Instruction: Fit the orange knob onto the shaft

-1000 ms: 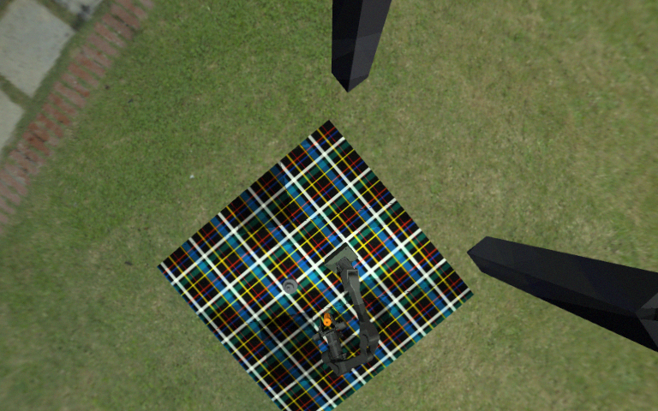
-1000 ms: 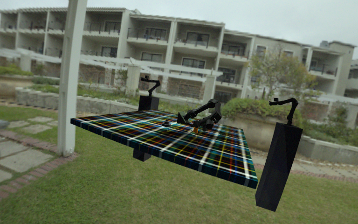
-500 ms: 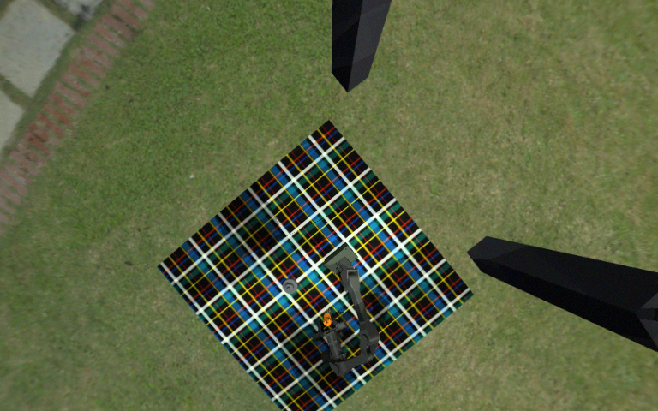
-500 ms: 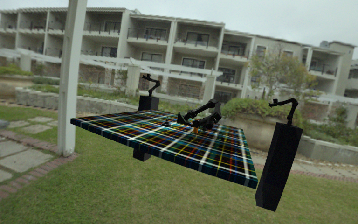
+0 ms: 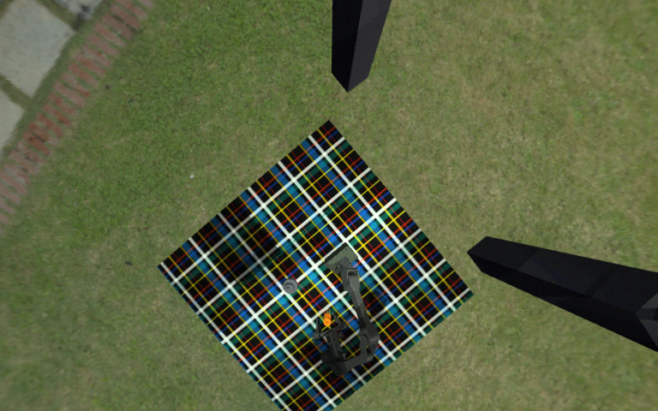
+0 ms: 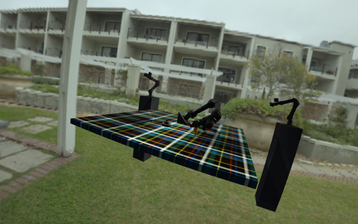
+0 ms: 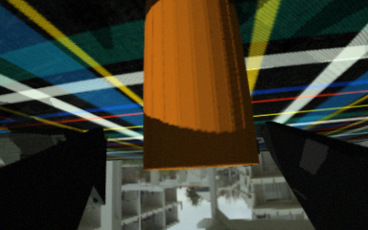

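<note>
The orange knob is 3 cm to the left of my gripper tip, 1 cm below it and 1 cm ahead of it. The rest, counted from my gripper tip: round dark pedestal (24 cm to the right, 6 cm ahead, 1 cm below).
</note>
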